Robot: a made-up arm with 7 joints.
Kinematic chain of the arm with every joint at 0, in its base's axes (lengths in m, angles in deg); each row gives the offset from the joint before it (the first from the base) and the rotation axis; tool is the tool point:
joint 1: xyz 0 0 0.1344 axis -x
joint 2: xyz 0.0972 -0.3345 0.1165 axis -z
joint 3: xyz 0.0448 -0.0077 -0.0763 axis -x
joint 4: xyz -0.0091 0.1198 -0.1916 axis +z
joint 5: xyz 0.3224 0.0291 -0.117 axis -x
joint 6: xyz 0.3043 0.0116 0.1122 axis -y
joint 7: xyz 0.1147 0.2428 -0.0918 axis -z
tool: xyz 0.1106 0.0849 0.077
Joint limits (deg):
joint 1: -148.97..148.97
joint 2: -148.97..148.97
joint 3: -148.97..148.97
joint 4: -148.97..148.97
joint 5: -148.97..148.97
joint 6: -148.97..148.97
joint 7: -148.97..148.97
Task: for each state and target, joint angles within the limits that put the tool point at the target. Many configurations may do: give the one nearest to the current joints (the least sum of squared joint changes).
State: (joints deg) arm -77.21 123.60 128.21 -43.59 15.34 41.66 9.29
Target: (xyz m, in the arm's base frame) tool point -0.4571 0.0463 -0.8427
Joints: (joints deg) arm -97.14 132.43 128.58 -36.82 1.52 62.89 11.58
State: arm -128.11 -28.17 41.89 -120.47 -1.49 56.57 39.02
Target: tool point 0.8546 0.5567 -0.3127
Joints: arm -148.74 -40.18 18.13 -96.16 25.68 40.95 28.67
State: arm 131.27 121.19 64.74 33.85 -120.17 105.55 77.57
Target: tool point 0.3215 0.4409 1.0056
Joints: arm 138.22 85.48 41.92 56.32 -95.10 115.60 76.18
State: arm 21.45 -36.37 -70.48 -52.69 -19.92 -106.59 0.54
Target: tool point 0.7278 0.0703 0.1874
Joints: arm 18.61 -13.34 -77.74 -37.89 -28.34 -106.89 -4.96
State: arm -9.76 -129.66 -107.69 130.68 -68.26 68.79 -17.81
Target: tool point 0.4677 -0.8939 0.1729
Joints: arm -40.31 -116.74 -91.72 141.54 -61.38 82.55 -22.03
